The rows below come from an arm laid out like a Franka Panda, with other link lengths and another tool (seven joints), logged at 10 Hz.
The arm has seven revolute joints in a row. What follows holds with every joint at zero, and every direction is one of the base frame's. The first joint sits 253.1 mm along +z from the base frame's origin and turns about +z. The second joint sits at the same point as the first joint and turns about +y. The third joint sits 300.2 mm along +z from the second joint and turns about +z. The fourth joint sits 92.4 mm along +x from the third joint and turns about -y. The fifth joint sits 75.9 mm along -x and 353.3 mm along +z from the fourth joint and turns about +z. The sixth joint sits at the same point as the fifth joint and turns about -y. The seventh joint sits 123.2 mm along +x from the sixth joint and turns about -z. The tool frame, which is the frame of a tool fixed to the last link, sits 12 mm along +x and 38 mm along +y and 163.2 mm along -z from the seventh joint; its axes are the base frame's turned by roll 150.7, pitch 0 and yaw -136.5 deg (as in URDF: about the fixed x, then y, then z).
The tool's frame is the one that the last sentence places.
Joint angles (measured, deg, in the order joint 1, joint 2, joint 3, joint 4, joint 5, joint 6, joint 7), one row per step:
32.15, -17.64, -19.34, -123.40, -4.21, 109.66, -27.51
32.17, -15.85, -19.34, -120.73, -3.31, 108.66, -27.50
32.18, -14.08, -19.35, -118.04, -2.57, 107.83, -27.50
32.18, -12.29, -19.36, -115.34, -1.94, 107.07, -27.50
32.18, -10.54, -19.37, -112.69, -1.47, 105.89, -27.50
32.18, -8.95, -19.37, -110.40, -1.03, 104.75, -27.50
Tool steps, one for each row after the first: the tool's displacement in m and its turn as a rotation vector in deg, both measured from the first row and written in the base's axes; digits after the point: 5 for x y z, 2 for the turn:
0.00937, 0.00345, 0.00621, 0.25, 0.13, -0.46
0.01910, 0.00677, 0.01275, 0.42, 0.00, -0.86
0.02895, 0.01011, 0.01903, 0.50, -0.21, -1.19
0.03727, 0.01308, 0.02394, 0.34, -0.05, -1.44
0.04411, 0.01604, 0.02705, 0.16, 0.28, -1.63

